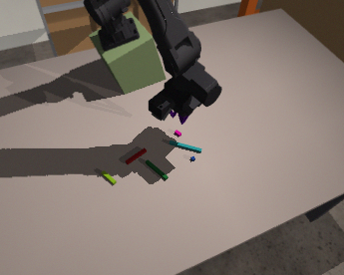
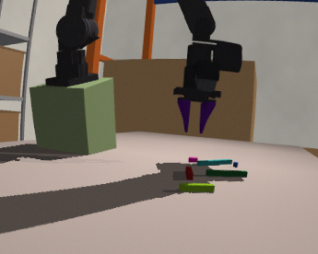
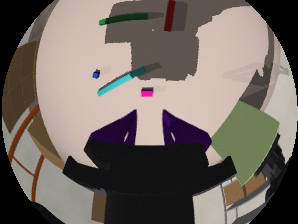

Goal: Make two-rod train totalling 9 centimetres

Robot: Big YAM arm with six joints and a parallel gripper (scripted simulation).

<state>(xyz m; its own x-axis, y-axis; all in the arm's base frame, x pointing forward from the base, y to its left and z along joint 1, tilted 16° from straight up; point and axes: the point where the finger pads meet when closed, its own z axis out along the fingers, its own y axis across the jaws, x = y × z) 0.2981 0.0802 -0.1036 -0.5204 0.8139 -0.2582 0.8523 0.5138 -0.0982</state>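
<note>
Right now my hand is 7 cm above the magenta rod. Round my hand: turquoise rod (6 cm ahead, 1 cm to the left, 7 cm below); blue rod (10 cm ahead, 1 cm to the left, 7 cm below); green rod (11 cm ahead, 10 cm to the right, 7 cm below).
</note>
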